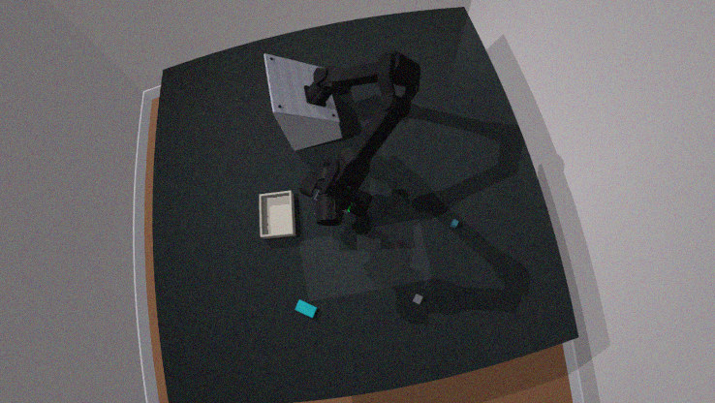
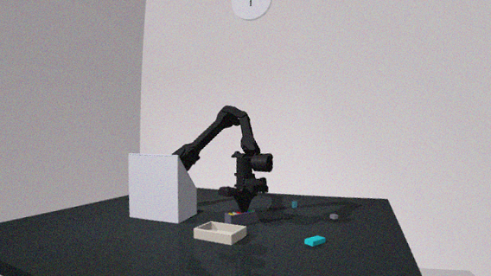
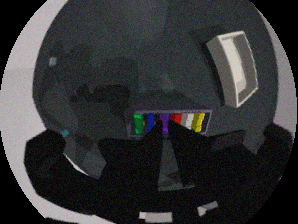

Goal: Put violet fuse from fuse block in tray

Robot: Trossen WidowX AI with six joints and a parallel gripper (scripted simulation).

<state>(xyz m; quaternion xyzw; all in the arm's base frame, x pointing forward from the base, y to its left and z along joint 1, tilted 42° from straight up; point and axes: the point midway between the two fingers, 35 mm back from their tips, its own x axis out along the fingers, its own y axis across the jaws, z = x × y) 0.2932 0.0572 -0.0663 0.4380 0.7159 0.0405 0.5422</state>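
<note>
The cream tray is 10 mm behind my gripper tip, 190 mm to the right of it and 30 mm below it. Round my gripper tip: violet fuse 10 mm below; cyan block 270 mm ahead, 160 mm to the right, 30 mm below; cyan cube 140 mm ahead, 310 mm to the left, 20 mm below.
</note>
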